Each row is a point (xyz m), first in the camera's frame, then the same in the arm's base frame.
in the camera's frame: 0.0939 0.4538 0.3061
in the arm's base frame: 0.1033 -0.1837 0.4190
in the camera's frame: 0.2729 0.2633 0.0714
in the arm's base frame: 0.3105 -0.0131 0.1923
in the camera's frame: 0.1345 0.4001 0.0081
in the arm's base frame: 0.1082 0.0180 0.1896
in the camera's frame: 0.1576 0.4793 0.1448
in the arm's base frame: 0.1045 -0.0257 0.3431
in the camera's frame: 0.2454 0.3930 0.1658
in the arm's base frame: 0.2287 -0.0320 0.3317
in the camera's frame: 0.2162 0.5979 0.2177
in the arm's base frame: 0.0912 0.0126 0.4886
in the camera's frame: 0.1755 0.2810 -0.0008
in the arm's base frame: 0.2108 -0.0092 0.1211
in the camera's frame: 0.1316 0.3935 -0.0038
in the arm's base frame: 0.1077 0.0215 0.1761
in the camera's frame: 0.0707 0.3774 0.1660
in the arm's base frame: 0.1046 -0.1364 0.2649
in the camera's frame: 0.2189 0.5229 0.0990
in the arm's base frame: 0.1156 0.0603 0.3588
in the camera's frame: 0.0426 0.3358 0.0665
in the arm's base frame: 0.0888 -0.1033 0.1596
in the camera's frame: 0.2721 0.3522 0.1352
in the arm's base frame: 0.2680 -0.0154 0.2931
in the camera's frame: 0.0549 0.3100 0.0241
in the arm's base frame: 0.1056 -0.0795 0.1176
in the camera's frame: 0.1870 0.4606 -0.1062
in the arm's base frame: 0.0887 0.1540 0.1652
